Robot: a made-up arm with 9 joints. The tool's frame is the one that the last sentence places.
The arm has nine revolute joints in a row. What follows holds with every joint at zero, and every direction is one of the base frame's.
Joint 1 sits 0.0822 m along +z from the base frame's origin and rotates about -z.
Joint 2 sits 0.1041 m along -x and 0.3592 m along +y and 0.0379 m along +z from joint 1 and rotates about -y.
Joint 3 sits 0.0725 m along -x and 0.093 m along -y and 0.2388 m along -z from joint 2 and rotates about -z.
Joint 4 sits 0.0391 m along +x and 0.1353 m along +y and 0.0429 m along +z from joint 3 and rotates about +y.
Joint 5 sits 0.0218 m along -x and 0.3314 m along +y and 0.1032 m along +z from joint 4 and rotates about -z.
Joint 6 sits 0.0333 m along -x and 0.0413 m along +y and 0.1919 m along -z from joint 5 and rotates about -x.
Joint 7 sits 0.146 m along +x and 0.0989 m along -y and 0.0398 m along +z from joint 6 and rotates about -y.
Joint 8 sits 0.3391 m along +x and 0.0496 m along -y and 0.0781 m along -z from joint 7 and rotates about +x.
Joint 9 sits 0.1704 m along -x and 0.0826 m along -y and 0.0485 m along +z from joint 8 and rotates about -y.
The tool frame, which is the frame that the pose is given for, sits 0.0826 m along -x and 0.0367 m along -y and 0.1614 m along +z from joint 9; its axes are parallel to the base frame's.
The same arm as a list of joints. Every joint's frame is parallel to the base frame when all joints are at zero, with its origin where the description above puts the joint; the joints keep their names.
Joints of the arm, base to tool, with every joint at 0 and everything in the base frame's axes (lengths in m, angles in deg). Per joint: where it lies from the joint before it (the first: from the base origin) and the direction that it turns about. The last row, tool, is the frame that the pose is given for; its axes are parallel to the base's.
joint 1: axis -z origin 0 0 0.0822
joint 2: axis -y origin -0.1041 0.3592 0.0379
joint 3: axis -z origin -0.0725 -0.093 -0.2388
joint 4: axis +y origin 0.0391 0.1353 0.0429
joint 5: axis -z origin -0.0218 0.3314 0.1032
joint 6: axis -x origin -0.0333 0.0413 -0.1919
joint 7: axis -y origin 0.146 -0.0989 0.0398
joint 8: axis +x origin 0.3391 -0.0496 -0.0781
joint 9: axis -y origin -0.1704 -0.0826 0.0485
tool: origin -0.0826 -0.0367 0.1614

